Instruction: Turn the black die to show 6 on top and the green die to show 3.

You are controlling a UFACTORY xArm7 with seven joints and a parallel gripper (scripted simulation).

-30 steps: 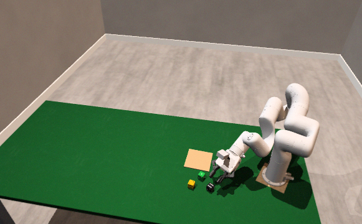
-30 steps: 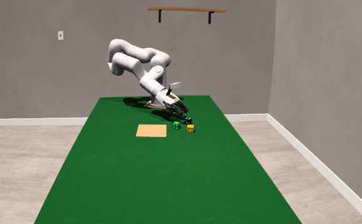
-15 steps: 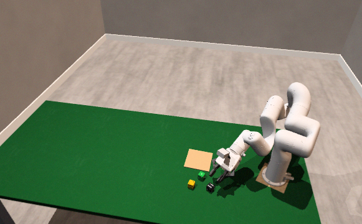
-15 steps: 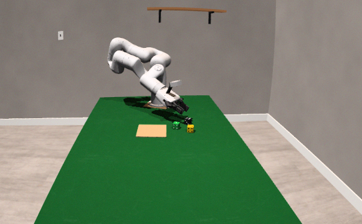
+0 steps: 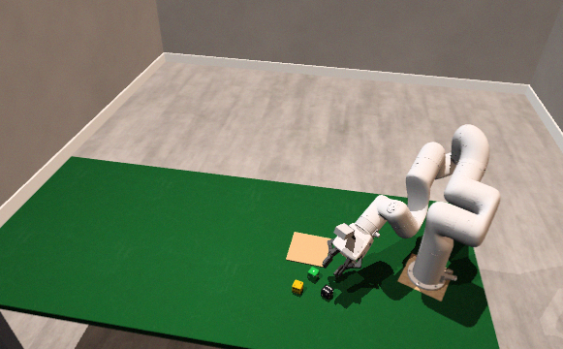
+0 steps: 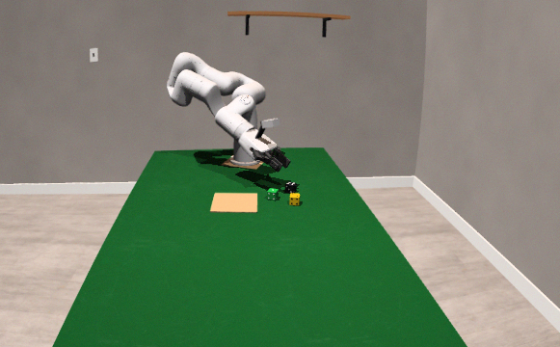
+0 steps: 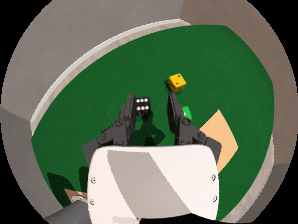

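Now: hand 10 mm short of the black die, 40 mm to the right of it and 80 mm above it. Also, from my hand: green die 60 mm ahead, 30 mm to the right, 80 mm below; tan mat 100 mm ahead, 150 mm to the right, 100 mm below; yellow die 100 mm ahead, 40 mm to the left, 80 mm below.
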